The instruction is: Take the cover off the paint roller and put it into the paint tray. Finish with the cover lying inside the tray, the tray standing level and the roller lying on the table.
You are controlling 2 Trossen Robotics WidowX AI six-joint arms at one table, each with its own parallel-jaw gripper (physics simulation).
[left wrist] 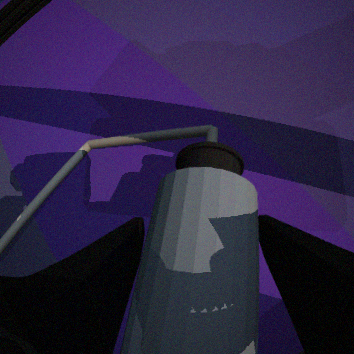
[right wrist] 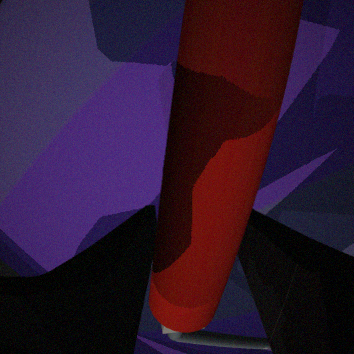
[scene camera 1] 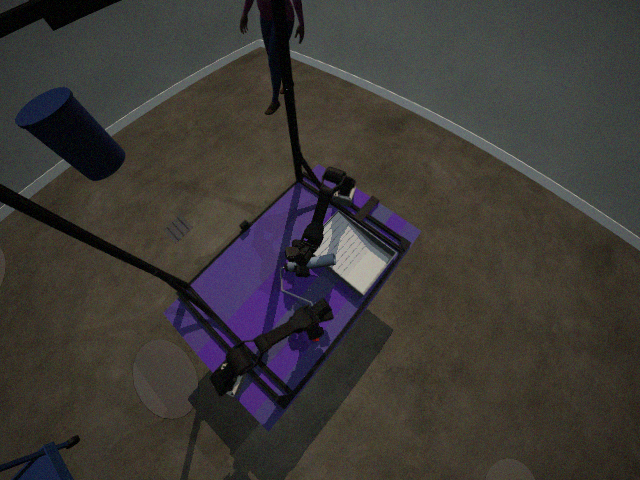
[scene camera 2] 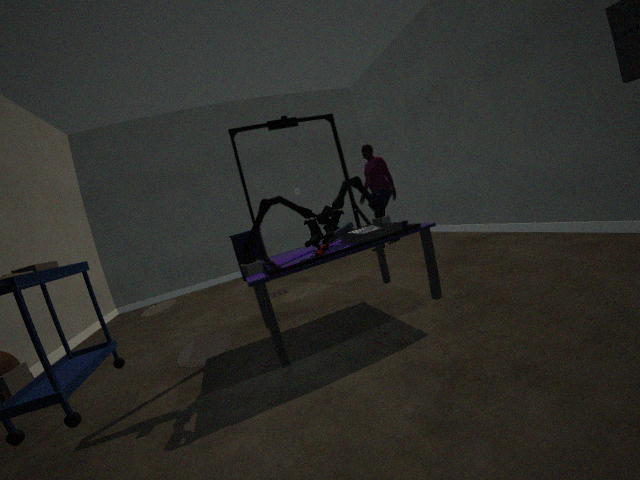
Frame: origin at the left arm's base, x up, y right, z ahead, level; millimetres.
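Seen in the pictures: left gripper, between the fingertips: (left wrist: 200, 224) (scene camera 1: 293, 266); right gripper, between the fingertips: (right wrist: 191, 211) (scene camera 2: 325, 251); left arm's base, origin of its link: (scene camera 1: 344, 190) (scene camera 2: 380, 217); right arm's base, origin of its link: (scene camera 2: 250, 262).
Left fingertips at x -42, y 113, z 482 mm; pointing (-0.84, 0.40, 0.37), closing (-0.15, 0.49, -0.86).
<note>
Pixels of each thing's top centre, then the offset from my left fingertips to it. "spot": a spot on its surface instead. Level surfaces: height alone.
- thin bent wire frame, a spot on its surface: (left wrist: 42, 193) spot: dz +124, dx -26, dy -42 mm
- red handle, a spot on its surface: (right wrist: 225, 170) spot: dz +227, dx -4, dy -190 mm
- dark end cap, centre of its top: (left wrist: 206, 166) dz +10, dx +6, dy +27 mm
- white paint tray, centre of its top: (scene camera 1: 350, 249) (scene camera 2: 368, 227) dz -171, dx +19, dy -238 mm
- purple table, height of its surface: dx -46 mm
The paint roller has a grey-blue cover (scene camera 1: 325, 259) (left wrist: 200, 300), a thin bent wire frame (scene camera 1: 281, 280) (left wrist: 42, 193) and a red handle (scene camera 1: 316, 339) (scene camera 2: 321, 250) (right wrist: 225, 170). The cover is on the roller, with a dark end cap (left wrist: 210, 157) at its wire end. My left gripper (scene camera 1: 303, 262) (left wrist: 200, 224) is shut on the cover near that end, a finger against each side. My right gripper (right wrist: 191, 211) is shut on the red handle near its wire end. The white paint tray (scene camera 1: 368, 271) (scene camera 2: 364, 232) stands on the table; the cover's far end overlaps its left corner in scene camera 1.
A dark frame with tall posts (scene camera 1: 293, 124) (scene camera 2: 242, 180) stands around the purple table (scene camera 1: 222, 279). The left arm reaches past the tray's upper left side in scene camera 1. A blue cart (scene camera 2: 31, 341) and a person (scene camera 2: 378, 175) are away from the table.
</note>
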